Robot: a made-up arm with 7 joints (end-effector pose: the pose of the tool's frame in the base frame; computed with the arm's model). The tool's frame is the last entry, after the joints.
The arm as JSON. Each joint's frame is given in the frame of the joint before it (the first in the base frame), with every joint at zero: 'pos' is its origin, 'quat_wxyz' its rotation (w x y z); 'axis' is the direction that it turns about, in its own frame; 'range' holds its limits. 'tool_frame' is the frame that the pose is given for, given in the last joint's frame.
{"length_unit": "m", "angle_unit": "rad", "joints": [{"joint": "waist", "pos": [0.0, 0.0, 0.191], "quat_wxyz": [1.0, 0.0, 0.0, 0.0], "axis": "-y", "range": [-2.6, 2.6]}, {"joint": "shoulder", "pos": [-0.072, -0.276, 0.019], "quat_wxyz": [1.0, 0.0, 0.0, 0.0], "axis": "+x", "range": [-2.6, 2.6]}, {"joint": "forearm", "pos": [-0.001, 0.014, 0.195], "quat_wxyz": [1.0, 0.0, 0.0, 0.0], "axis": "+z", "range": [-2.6, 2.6]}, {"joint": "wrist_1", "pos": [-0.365, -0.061, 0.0], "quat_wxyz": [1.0, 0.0, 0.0, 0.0], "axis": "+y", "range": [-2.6, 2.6]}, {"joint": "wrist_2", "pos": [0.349, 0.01, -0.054], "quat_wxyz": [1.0, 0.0, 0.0, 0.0], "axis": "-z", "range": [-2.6, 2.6]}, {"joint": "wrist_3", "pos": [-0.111, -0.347, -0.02], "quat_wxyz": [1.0, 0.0, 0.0, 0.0], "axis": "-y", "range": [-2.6, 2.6]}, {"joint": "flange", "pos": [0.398, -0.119, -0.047], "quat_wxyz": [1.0, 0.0, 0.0, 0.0], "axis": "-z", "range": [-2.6, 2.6]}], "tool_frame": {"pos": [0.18, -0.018, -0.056], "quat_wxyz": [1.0, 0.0, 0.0, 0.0]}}
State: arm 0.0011 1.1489 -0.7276 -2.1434 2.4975 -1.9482 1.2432
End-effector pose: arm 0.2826 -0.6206 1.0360 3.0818 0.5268 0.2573
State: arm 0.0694 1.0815 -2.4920 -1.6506 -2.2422 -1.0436 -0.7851
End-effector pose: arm -0.0909 -1.1276 0.3505 0.3676 2.0915 0.7627
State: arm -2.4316 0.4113 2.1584 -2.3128 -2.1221 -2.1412 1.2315
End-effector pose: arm 0.2646 -1.3727 -0.8269 -0.5955 0.8164 -0.8208
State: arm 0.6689 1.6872 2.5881 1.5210 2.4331 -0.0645 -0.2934
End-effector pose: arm 0.5405 -0.7027 0.2198 0.6601 -1.5326 -0.3683
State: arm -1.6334 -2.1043 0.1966 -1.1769 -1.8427 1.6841 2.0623
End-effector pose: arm -0.5922 0.7047 0.5260 0.0087 2.1605 0.9576
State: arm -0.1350 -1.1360 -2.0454 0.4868 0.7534 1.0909 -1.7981
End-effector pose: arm -0.3879 0.0459 0.1807 -1.4549 0.3025 -1.0374
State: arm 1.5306 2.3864 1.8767 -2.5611 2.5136 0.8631 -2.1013
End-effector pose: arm 0.3701 -0.0417 0.1524 -1.8330 -0.0884 -0.8434
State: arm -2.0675 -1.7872 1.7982 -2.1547 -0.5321 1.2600 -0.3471
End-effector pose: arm 0.5360 0.4653 -0.6716 1.9154 -0.0765 -0.3834
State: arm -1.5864 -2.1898 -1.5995 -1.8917 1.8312 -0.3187 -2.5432
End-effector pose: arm -0.2403 -0.1428 0.3249 1.0528 1.4710 -2.4189
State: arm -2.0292 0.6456 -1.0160 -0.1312 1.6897 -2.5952 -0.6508
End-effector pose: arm 0.1401 0.2251 -0.2280 -1.0027 0.4144 2.9061
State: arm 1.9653 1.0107 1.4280 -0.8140 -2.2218 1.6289 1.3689
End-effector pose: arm -0.4333 -1.1621 -0.4077 1.2633 -0.0285 -2.4410
